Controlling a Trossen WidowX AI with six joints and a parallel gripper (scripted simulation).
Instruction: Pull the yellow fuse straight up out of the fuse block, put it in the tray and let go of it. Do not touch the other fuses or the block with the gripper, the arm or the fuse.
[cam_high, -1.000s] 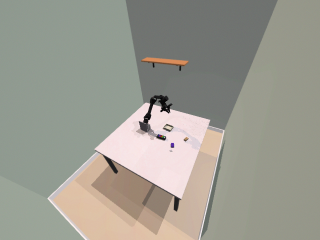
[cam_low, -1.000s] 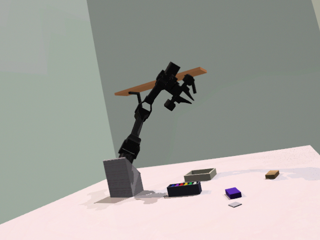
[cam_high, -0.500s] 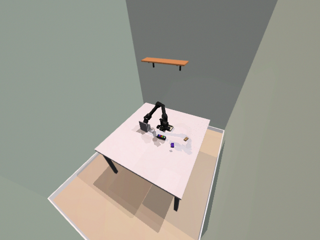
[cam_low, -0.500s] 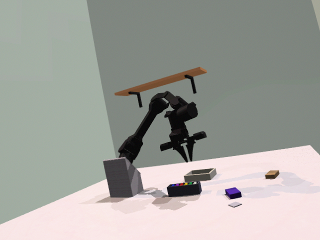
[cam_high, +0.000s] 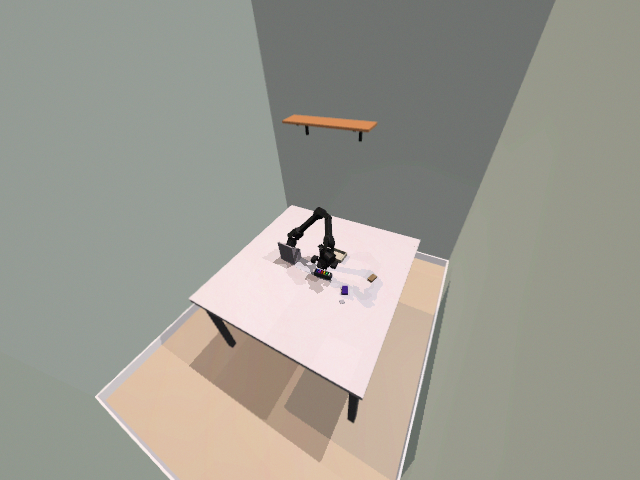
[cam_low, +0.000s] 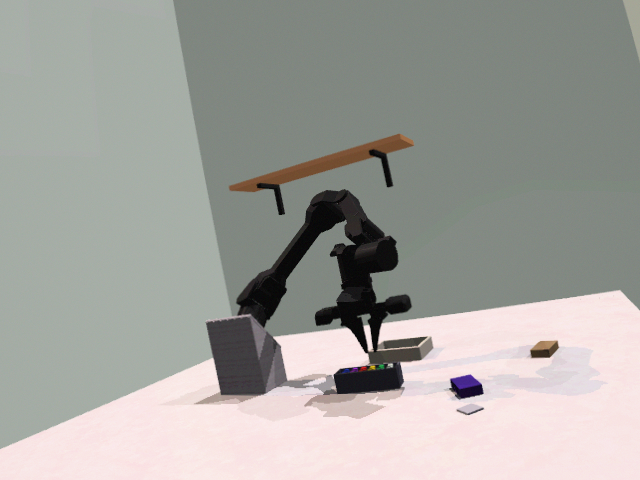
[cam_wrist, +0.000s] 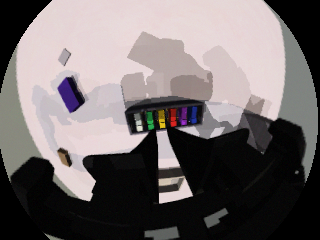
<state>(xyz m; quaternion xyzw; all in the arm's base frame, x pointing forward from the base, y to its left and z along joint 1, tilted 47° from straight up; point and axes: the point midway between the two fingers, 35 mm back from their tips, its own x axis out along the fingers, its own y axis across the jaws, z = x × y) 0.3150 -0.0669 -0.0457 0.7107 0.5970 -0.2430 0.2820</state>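
Now: the yellow fuse 1 cm behind my gripper tip and 4 cm below it. Also, from my gripper tip: purple block (18 cm ahead, 8 cm to the right, 6 cm below); beige tray (1 cm ahead, 22 cm to the left, 7 cm below); grey plate (19 cm ahead, 17 cm to the right, 7 cm below).
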